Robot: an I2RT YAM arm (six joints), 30 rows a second.
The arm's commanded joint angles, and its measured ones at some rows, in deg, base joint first. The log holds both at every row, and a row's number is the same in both.
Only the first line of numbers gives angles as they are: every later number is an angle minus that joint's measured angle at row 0.
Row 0, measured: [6.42, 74.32, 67.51, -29.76, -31.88, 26.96]
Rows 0 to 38, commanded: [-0.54, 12.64, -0.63, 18.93, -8.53, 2.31]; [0.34, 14.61, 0.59, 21.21, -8.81, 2.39]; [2.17, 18.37, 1.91, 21.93, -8.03, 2.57]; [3.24, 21.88, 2.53, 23.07, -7.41, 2.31]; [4.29, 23.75, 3.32, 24.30, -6.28, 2.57]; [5.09, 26.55, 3.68, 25.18, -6.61, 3.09]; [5.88, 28.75, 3.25, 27.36, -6.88, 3.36]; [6.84, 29.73, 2.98, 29.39, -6.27, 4.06]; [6.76, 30.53, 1.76, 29.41, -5.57, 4.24]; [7.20, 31.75, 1.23, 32.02, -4.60, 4.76]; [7.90, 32.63, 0.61, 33.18, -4.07, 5.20]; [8.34, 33.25, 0.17, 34.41, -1.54, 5.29]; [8.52, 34.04, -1.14, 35.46, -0.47, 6.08]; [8.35, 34.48, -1.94, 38.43, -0.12, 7.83]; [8.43, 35.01, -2.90, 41.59, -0.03, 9.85]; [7.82, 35.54, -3.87, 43.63, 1.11, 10.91]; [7.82, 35.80, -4.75, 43.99, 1.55, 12.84]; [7.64, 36.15, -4.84, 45.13, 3.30, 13.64]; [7.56, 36.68, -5.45, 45.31, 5.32, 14.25]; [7.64, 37.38, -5.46, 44.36, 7.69, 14.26]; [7.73, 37.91, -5.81, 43.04, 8.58, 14.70]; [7.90, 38.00, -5.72, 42.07, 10.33, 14.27]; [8.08, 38.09, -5.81, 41.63, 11.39, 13.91]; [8.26, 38.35, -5.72, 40.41, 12.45, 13.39]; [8.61, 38.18, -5.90, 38.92, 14.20, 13.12]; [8.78, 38.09, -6.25, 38.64, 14.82, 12.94]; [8.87, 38.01, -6.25, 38.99, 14.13, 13.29]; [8.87, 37.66, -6.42, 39.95, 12.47, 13.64]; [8.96, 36.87, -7.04, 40.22, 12.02, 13.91]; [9.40, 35.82, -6.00, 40.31, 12.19, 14.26]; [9.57, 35.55, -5.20, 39.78, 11.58, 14.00]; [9.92, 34.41, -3.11, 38.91, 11.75, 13.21]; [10.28, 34.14, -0.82, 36.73, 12.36, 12.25]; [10.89, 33.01, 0.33, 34.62, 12.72, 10.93]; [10.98, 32.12, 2.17, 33.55, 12.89, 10.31]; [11.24, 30.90, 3.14, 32.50, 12.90, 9.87]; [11.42, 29.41, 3.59, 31.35, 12.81, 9.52]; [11.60, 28.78, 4.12, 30.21, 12.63, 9.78]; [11.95, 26.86, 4.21, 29.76, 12.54, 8.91]
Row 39, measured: [10.97, 33.66, 1.13, 31.39, 11.61, 11.56]
